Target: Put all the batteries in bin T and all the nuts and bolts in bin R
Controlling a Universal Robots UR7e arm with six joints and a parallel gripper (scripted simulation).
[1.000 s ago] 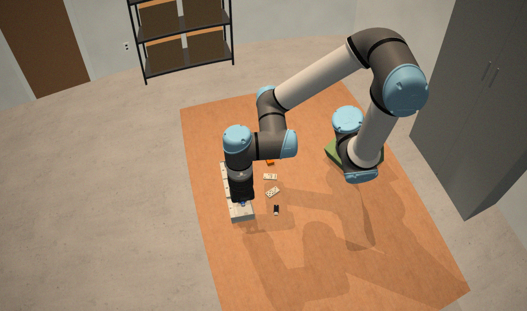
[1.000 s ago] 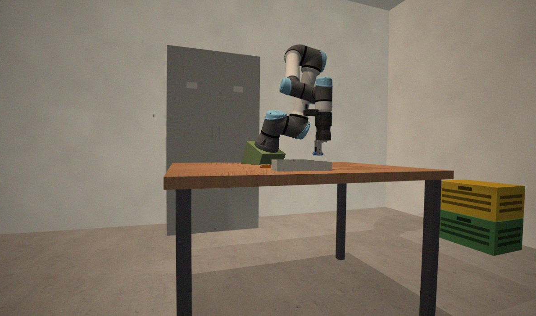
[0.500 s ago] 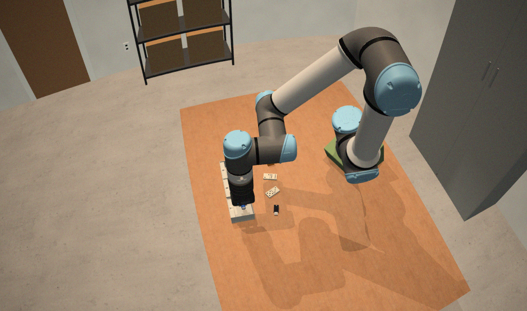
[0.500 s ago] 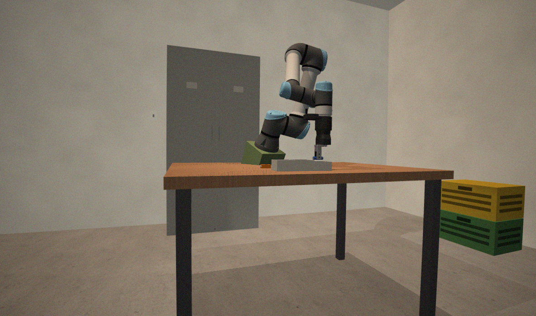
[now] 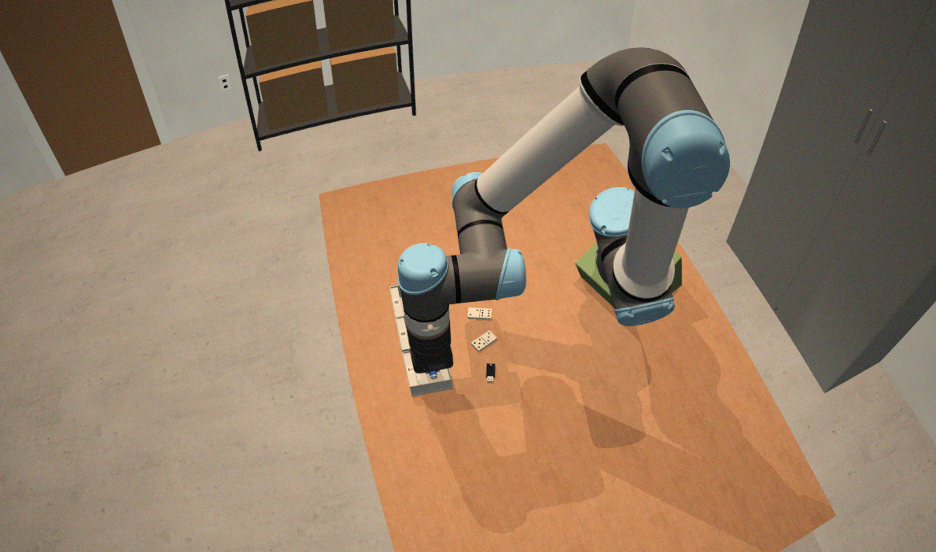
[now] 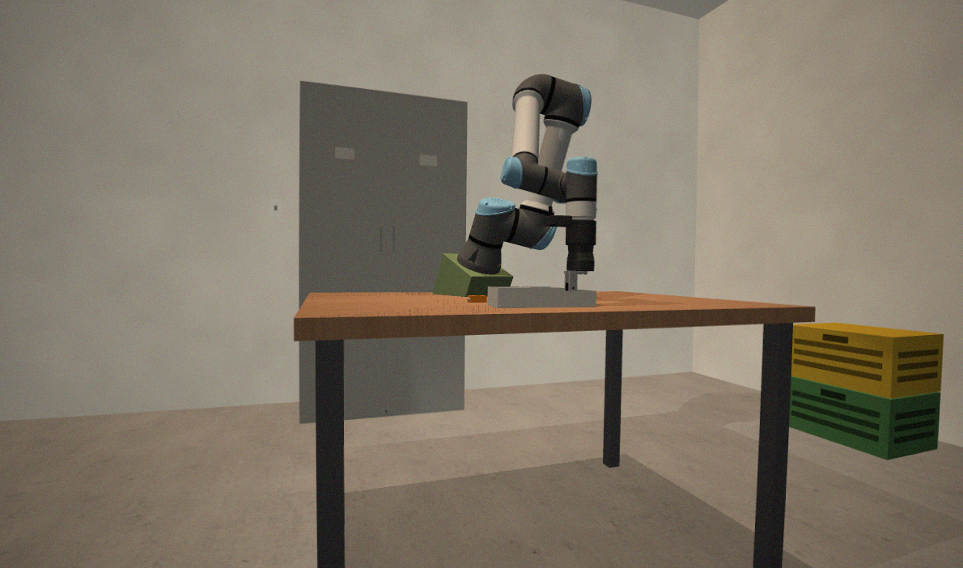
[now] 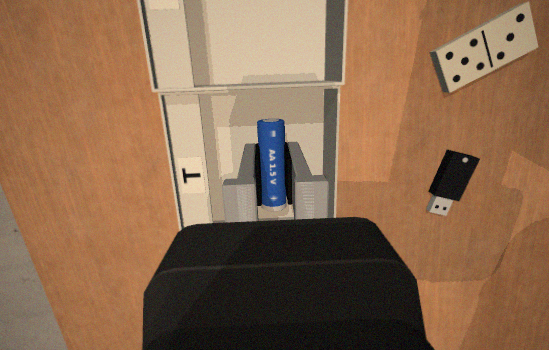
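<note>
Now: the orange 9 V battery 190 mm behind my hand, 180 mm to the right of it and 30 mm below it. The rest, counted from my hand: blue cylindrical battery: 10 mm below; black USB stick: 110 mm behind, 50 mm to the left, 40 mm below; grey bin row: 80 mm to the right, 20 mm below, 10 mm behind.
</note>
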